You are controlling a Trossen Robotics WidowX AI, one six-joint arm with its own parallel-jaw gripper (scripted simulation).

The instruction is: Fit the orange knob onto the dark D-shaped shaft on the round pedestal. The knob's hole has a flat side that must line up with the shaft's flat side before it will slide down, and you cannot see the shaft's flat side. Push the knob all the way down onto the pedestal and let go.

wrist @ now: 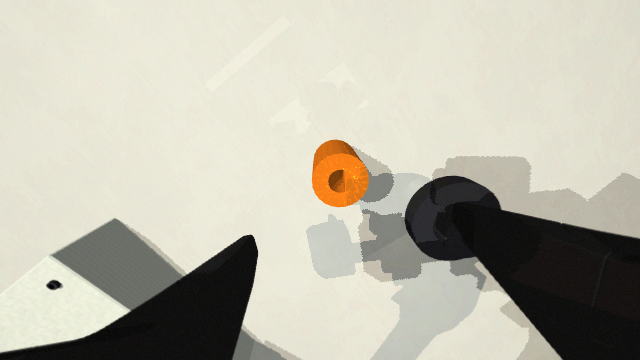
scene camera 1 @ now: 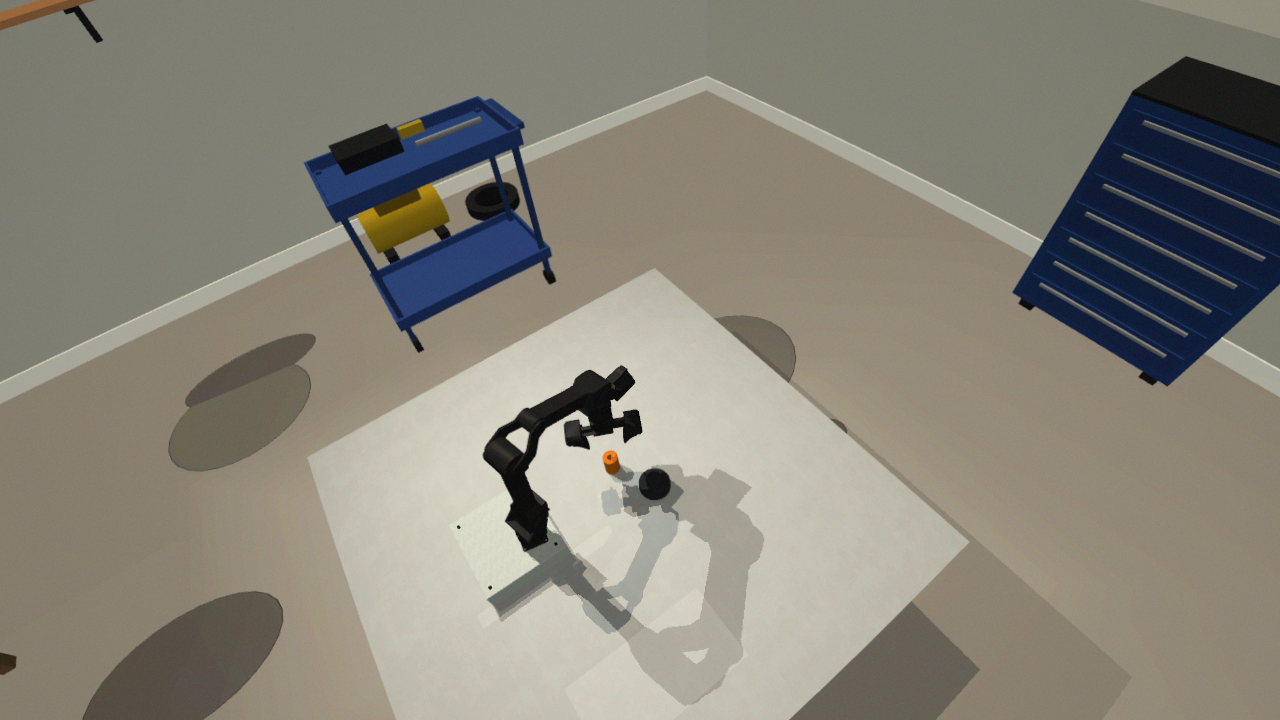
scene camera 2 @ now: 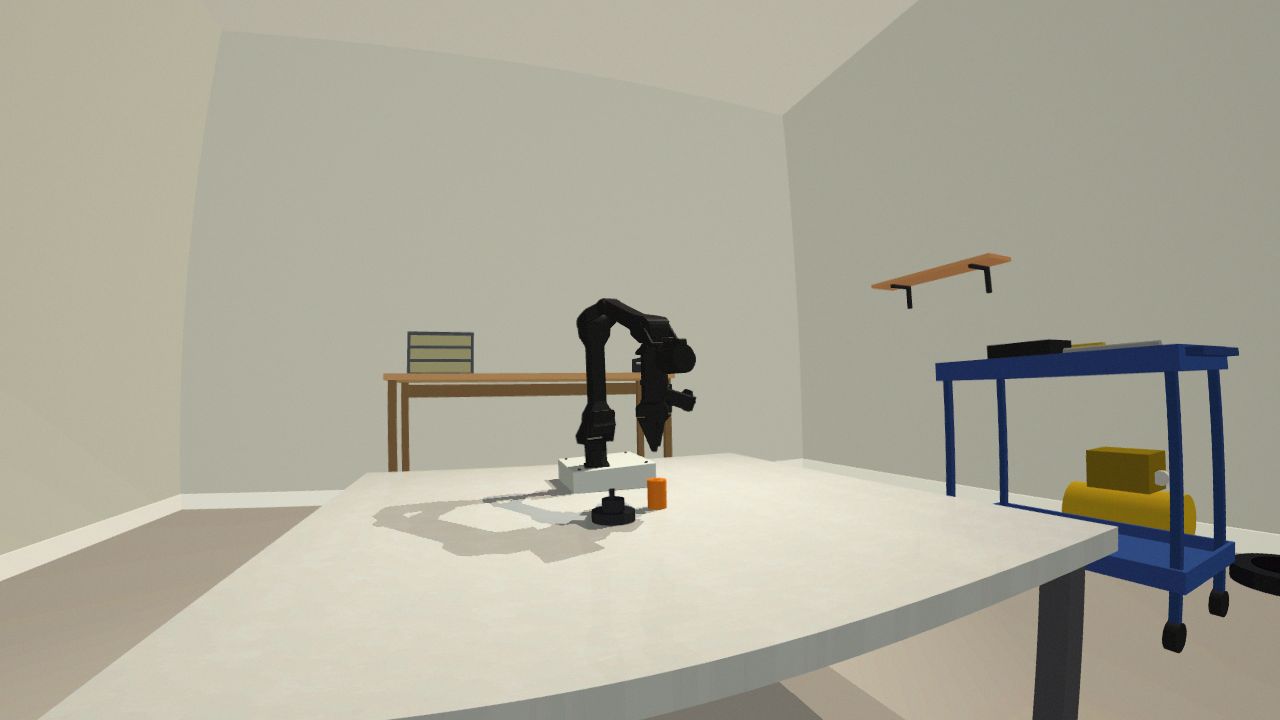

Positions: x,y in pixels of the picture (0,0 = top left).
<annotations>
My gripper shows in the wrist view, in scene camera 1 and in scene camera 2 (656,449). One and the same spot on a dark round pedestal: (scene camera 1: 654,484) is (wrist: 467,253). The same spot on my gripper: (wrist: 569,281) is (scene camera 1: 623,430).
</annotations>
